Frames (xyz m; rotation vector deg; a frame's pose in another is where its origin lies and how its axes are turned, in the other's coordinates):
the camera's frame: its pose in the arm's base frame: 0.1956 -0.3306 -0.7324 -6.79 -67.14 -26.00
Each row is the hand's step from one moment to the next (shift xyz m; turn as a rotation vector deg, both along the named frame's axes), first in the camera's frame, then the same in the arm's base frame.
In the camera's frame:
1: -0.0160 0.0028 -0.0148 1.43 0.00 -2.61
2: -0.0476 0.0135 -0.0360 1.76 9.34 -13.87
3: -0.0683 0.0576 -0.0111 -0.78 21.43 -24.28
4: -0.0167 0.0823 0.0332 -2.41 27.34 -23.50
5: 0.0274 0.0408 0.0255 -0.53 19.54 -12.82
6: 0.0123 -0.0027 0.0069 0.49 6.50 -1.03
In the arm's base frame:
1: 0.0089 0.0023 -0.0200 2.69 -1.24 0.27
2: 0.0217 0.0140 -0.0555 16.25 3.48 -2.53
3: 0.0116 0.0677 -0.0582 29.31 11.78 -7.20
4: -0.0006 0.0898 0.0097 30.51 17.83 -7.53
5: 0.0030 0.0374 0.0408 18.75 13.68 -2.74
6: -0.0032 -0.0037 0.0135 3.66 5.41 0.97

